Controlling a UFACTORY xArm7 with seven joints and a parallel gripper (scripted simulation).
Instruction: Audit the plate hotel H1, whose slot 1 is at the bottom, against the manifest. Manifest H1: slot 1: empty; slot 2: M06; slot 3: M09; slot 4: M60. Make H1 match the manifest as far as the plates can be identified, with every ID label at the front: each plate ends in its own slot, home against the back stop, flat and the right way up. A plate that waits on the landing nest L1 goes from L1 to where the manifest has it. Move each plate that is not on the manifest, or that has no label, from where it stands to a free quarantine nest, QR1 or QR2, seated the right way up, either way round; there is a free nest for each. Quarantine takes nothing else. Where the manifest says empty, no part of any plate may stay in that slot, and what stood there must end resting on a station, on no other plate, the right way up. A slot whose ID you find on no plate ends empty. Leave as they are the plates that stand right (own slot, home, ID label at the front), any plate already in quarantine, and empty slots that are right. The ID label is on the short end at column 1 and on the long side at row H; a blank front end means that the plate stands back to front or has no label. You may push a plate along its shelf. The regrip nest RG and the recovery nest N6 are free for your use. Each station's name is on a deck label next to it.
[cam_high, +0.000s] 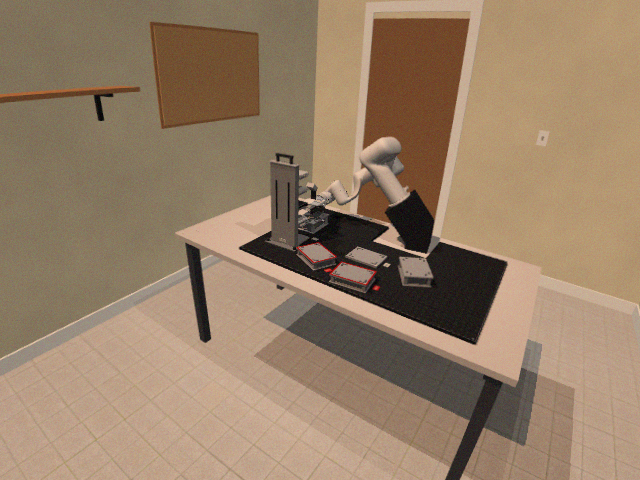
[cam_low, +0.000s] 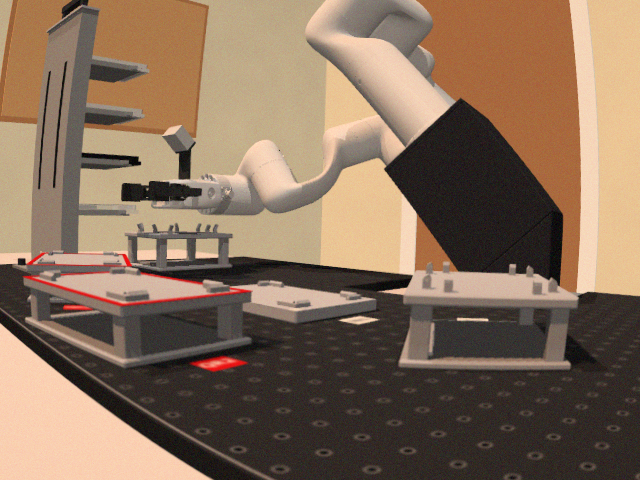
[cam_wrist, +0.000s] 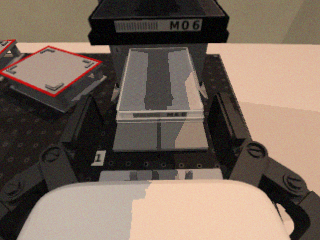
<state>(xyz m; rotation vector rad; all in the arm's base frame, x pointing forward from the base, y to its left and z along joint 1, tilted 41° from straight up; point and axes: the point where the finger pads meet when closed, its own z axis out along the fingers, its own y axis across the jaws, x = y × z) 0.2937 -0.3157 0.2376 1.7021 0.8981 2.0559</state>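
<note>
Now: hand 9 cm short of the pale plate, 1 cm to the right of it and 21 cm below it. Round my hand: black plate (9 cm ahead, 1 cm to the left, 5 cm above); then clear plate (9 cm ahead, 1 cm to the left, 3 cm below); then H1 deck label (2 cm ahead, 10 cm to the left, 13 cm below).
</note>
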